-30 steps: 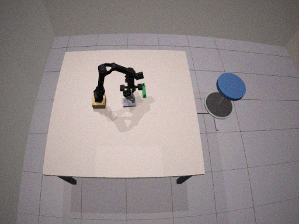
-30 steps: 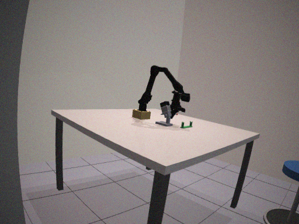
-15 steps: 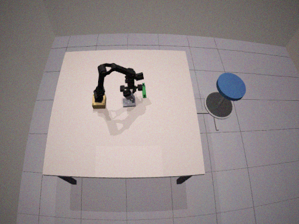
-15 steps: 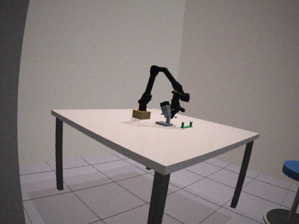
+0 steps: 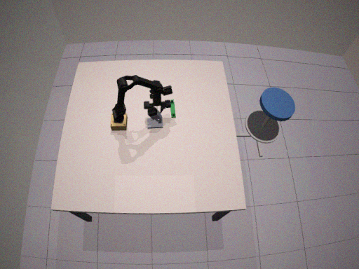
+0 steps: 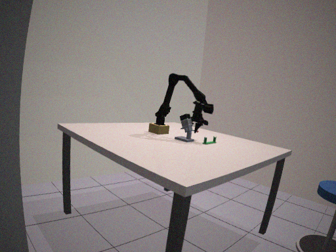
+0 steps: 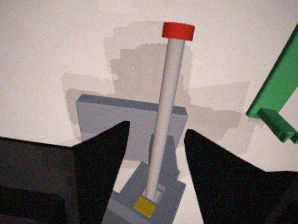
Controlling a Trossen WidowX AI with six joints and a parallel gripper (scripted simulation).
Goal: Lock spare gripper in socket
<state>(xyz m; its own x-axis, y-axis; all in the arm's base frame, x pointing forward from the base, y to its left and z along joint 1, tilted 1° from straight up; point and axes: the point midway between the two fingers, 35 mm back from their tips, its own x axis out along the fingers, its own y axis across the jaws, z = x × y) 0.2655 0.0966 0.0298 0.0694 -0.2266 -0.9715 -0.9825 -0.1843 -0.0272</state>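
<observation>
My gripper tip is now 5 cm to the left of the socket. From my gripper tip the other things lie so: green cradle: 10 cm ahead, 8 cm to the left, 3 cm below; spare gripper: 7 cm above, 6 cm to the right, 1 cm behind.
</observation>
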